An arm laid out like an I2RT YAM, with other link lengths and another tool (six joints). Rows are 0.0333 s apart.
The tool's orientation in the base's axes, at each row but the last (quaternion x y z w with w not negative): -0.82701, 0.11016, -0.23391, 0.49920; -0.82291, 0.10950, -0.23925, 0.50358; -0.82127, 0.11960, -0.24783, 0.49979; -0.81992, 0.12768, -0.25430, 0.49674; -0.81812, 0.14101, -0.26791, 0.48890; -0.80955, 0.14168, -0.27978, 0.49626; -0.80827, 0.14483, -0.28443, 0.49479
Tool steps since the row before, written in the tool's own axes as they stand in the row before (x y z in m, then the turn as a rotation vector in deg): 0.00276, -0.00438, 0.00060, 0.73, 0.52, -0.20; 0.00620, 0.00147, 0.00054, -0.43, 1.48, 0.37; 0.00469, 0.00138, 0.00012, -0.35, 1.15, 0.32; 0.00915, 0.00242, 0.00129, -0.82, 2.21, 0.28; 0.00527, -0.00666, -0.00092, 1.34, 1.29, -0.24; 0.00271, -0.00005, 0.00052, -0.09, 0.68, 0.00; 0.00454, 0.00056, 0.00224, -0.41, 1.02, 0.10
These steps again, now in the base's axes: 0.00246, 0.00141, 0.00437, 0.56, -0.71, -0.18; 0.00570, -0.00288, 0.00026, -0.09, -0.23, -1.57; 0.00411, -0.00264, 0.00009, -0.07, -0.14, -1.23; 0.00847, -0.00441, 0.00004, -0.44, -0.46, -2.29; 0.00357, -0.00005, 0.00776, 1.00, -1.46, -0.64; 0.00248, -0.00097, 0.00071, -0.04, -0.27, -0.63; 0.00499, -0.00100, 0.00016, -0.22, -0.19, -1.06
